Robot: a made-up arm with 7 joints.
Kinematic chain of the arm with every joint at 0, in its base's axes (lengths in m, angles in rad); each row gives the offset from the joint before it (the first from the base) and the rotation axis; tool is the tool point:
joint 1: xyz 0 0 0 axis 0 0.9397 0.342
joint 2: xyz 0 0 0 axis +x
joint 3: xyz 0 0 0 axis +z
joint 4: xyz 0.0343 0 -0.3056 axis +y
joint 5: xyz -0.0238 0 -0.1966 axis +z
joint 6: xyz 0 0 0 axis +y
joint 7: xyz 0 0 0 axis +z
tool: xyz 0 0 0
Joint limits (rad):
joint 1: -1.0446..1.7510
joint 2: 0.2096..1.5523
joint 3: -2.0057..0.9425
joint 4: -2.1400..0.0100
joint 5: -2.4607..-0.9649
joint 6: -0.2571..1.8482
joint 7: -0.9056..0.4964
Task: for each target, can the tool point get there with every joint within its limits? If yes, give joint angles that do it. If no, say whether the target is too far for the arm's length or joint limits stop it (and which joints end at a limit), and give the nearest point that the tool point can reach.
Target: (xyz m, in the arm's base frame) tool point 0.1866 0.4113 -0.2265
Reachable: yes | joints -0.4543 1.0881 -1.2717 -0.1626 -1.7590 1.6881 -0.0843
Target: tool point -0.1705 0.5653 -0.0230
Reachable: no: too far | nearest point -0.1459 0.4837 -0.0197 | short by 0.085 m
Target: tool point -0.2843 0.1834 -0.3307
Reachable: yes | joints 0.5865 0.8675 -1.7357 -0.9709 -1.2577 0.1466 -0.4656
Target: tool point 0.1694 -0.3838 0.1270
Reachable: no: joint limits stop it (at a limit: joint 1, joint 2, joint 4) | nearest point 0.2441 -0.1809 -0.0345 | short by 0.270 m
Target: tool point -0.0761 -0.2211 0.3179
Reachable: no: joint limits stop it (at a limit: joint 1, joint 3, joint 4) | nearest point -0.2198 -0.2021 0.0660 | short by 0.291 m
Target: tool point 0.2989 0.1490 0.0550
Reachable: yes | joints -0.7623 0.7685 0.2754 -1.9614 -1.0923 1.5379 -0.2462
